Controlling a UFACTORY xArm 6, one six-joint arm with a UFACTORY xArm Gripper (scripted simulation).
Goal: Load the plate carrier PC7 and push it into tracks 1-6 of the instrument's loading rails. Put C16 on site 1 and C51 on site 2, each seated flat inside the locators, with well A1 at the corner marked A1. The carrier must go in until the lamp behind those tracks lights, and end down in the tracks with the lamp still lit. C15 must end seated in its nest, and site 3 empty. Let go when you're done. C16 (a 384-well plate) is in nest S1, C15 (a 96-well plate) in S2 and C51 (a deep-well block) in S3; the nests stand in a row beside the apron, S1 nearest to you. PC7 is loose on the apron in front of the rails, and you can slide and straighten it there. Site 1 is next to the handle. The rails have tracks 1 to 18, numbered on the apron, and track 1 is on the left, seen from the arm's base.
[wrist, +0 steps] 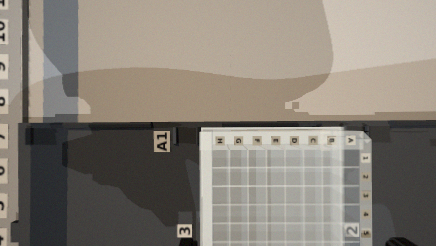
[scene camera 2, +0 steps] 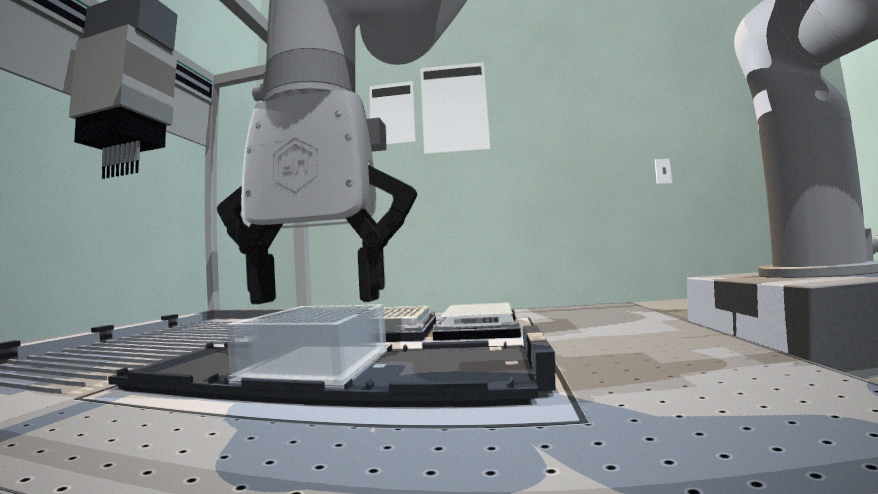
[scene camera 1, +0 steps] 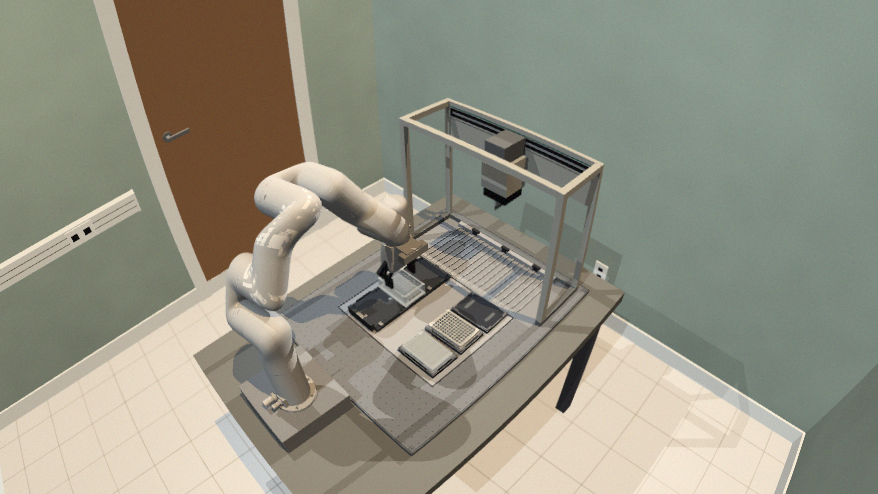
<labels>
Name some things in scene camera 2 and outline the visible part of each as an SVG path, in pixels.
My gripper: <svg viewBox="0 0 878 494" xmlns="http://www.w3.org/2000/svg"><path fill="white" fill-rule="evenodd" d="M274 88L265 95L264 102L257 103L254 107L245 146L242 186L217 206L217 212L227 228L228 235L239 246L240 252L246 254L247 289L250 293L251 304L268 303L276 299L273 254L268 254L268 249L281 228L350 224L362 239L362 248L358 250L360 300L363 302L379 299L379 290L383 290L385 287L383 247L388 244L388 241L404 224L405 218L417 198L417 191L412 186L374 168L363 102L358 94L340 86L318 82L292 83ZM347 220L345 222L282 226L286 223ZM376 187L393 196L393 202L389 211L377 224L372 218L376 208Z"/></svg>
A 384-well plate C16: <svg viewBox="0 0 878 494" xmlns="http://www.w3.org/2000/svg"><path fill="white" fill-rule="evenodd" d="M514 321L509 303L451 305L440 316L441 325L451 324L452 329L502 327L501 322Z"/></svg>
</labels>
